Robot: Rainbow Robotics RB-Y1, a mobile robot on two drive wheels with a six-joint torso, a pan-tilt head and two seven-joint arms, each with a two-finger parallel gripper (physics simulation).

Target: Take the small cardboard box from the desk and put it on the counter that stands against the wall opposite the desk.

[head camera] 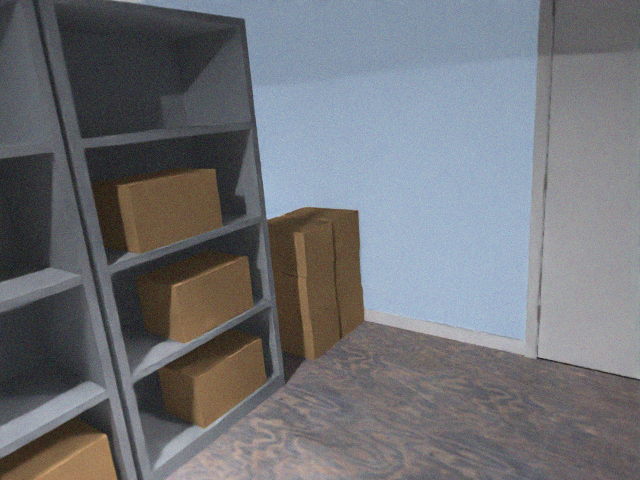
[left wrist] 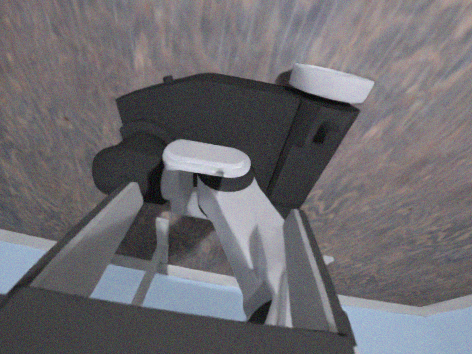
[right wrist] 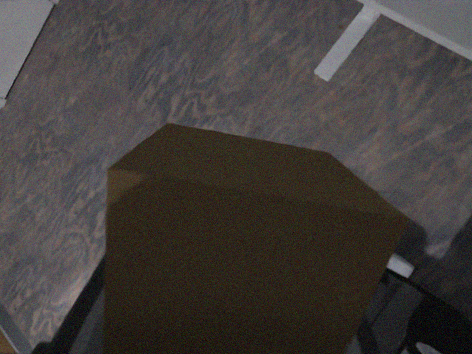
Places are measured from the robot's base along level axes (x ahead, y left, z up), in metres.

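Pixels of known places: left gripper, fingertip midpoint: (left wrist: 214, 204).
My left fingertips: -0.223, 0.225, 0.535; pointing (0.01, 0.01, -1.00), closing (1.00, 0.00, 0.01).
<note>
Behind a point stands the place of what it marks, as x, y, z.
The small cardboard box (right wrist: 240, 250) {0.347, -0.364, 1.286} fills the lower middle of the right wrist view, held above the floor. My right gripper (right wrist: 237, 300) is shut on it, with one finger partly showing on each side and the fingertips hidden by the box. My left gripper (left wrist: 214, 204) {-0.223, 0.225, 0.535} is open and empty, with its fingers wide apart above the robot's own base. Neither the desk nor the counter can be made out in the head view.
A grey shelf unit (head camera: 268, 320) {1.737, 1.488, 0.405} with several cardboard boxes stands at the left. Tall cartons (head camera: 317, 289) {2.158, 1.416, 0.431} stand beyond it against the blue wall (head camera: 413, 180) {2.649, 0.961, 1.015}. A pale door (head camera: 594, 206) {2.523, -0.009, 0.910} is at the right. A light bar (right wrist: 347, 42) lies near a pale panel (right wrist: 440, 20).
</note>
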